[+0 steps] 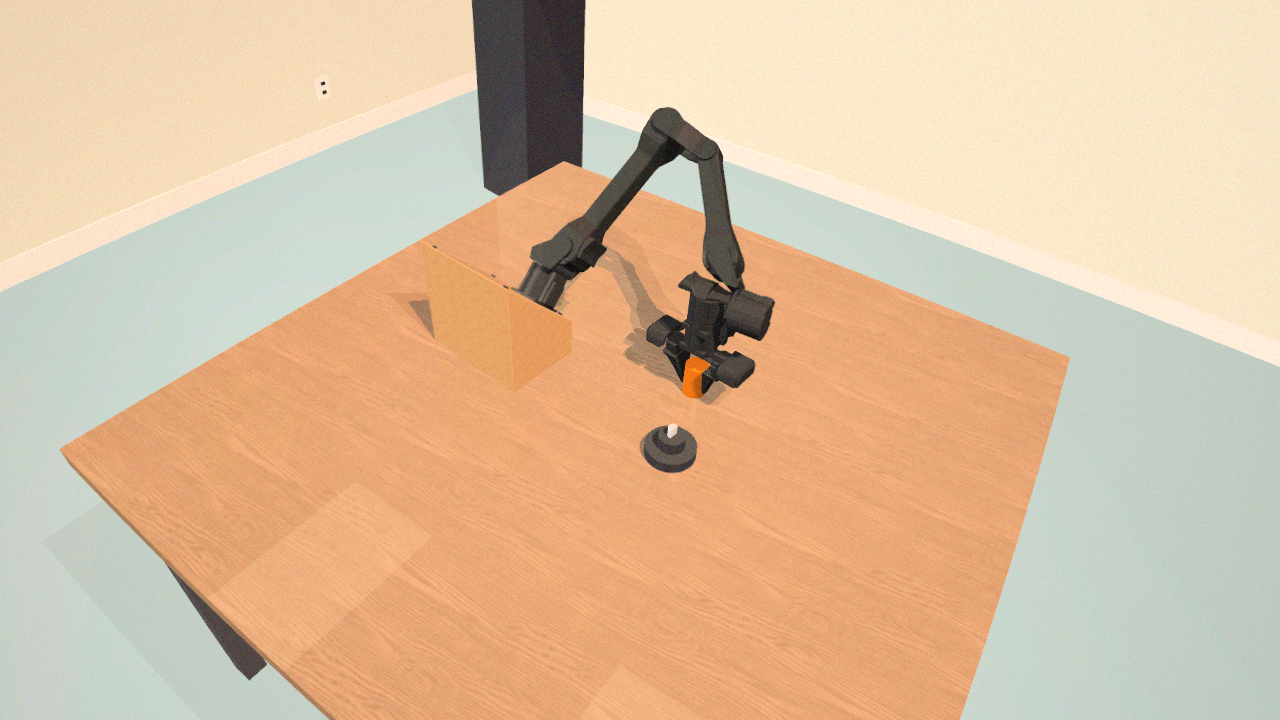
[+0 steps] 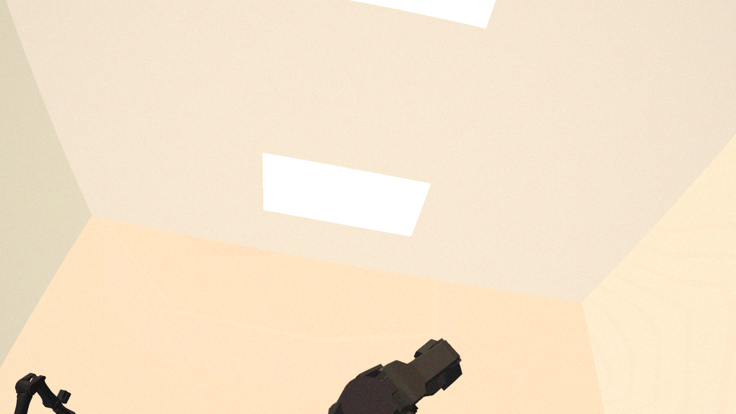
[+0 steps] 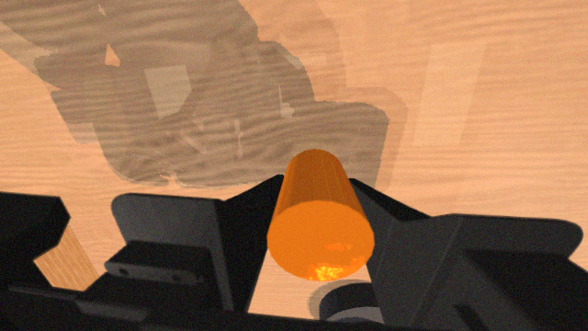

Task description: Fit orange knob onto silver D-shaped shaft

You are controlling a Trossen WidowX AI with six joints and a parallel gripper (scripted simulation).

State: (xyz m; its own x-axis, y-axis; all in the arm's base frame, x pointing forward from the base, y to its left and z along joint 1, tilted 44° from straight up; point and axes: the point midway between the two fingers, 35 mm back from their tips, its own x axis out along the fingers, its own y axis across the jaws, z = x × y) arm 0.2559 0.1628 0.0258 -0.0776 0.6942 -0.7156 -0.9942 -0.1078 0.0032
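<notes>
My gripper tip is now 14 cm to the left of the round dark pedestal, 7 cm short of it and 2 cm below it. Round my gripper tip: orange knob 4 cm above.
</notes>
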